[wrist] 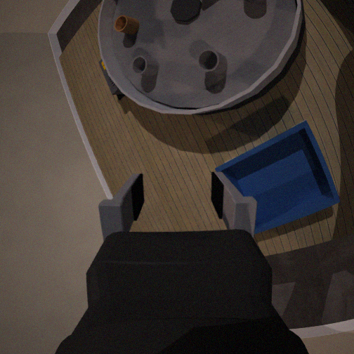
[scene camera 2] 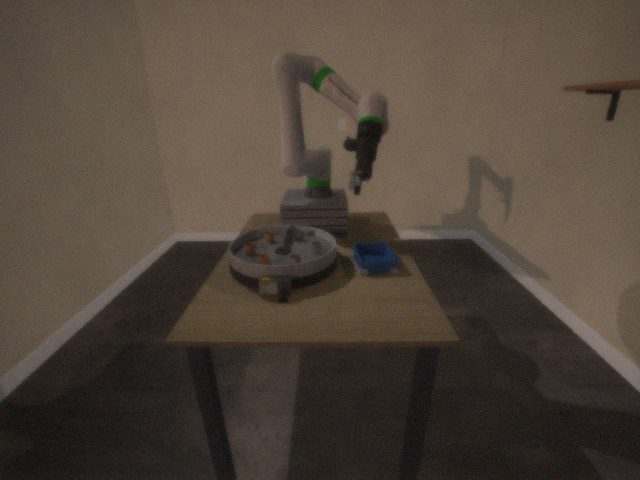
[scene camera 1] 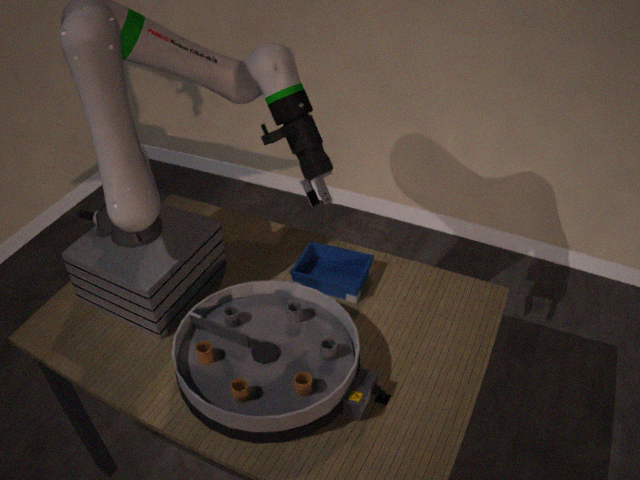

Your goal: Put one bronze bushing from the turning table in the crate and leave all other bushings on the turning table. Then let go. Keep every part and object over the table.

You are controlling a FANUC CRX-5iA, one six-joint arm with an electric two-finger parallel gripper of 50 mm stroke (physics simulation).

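Frame: origin at the arm's base, x down, y left, z ahead, level; metres.
Seen in the pictures: gripper, fingertip midpoint: [scene camera 2: 354, 191] [scene camera 1: 321, 203]; arm's base, link origin: [scene camera 2: 318, 195].
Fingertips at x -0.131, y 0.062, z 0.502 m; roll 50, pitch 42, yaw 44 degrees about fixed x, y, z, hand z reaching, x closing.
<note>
Pixels of each thing's middle, then the offset from my fingertips to it. "spot": a spot on its surface instead.
- blue crate, body centre: [scene camera 1: 332, 270] [scene camera 2: 374, 257] dx +0.270, dy +0.087, dz +0.006 m
- grey bar, surface spot: [scene camera 1: 222, 330] spot: dx +0.212, dy -0.257, dz -0.165 m
- grey box with a yellow label, surface spot: [scene camera 1: 361, 395] [scene camera 2: 267, 280] spot: dx +0.237, dy -0.333, dz +0.181 m
Three bronze bushings stand on the turning table [scene camera 1: 268, 422] [scene camera 2: 281, 270] [wrist: 165, 107]: one at the left [scene camera 1: 204, 352], one at the front [scene camera 1: 240, 389] and one at the front right [scene camera 1: 303, 383] in the first scene view. One bronze bushing [wrist: 127, 25] shows in the wrist view. Three grey bushings [scene camera 1: 231, 315] [scene camera 1: 294, 308] [scene camera 1: 328, 347] also stand there. The blue crate [scene camera 1: 323, 289] [scene camera 2: 376, 264] [wrist: 297, 212] stands beside the turning table; no bushing shows in it. My gripper [scene camera 1: 316, 198] [scene camera 2: 355, 188] [wrist: 177, 186] is open and empty, high above the table near the crate.
A grey bar [scene camera 1: 222, 330] reaches from the turning table's rim to its dark hub [scene camera 1: 266, 352]. A grey box with a yellow label [scene camera 1: 361, 395] [scene camera 2: 273, 285] sits against the outside of the rim. The robot's layered base block [scene camera 1: 144, 273] [scene camera 2: 314, 209] stands at the table's back.
</note>
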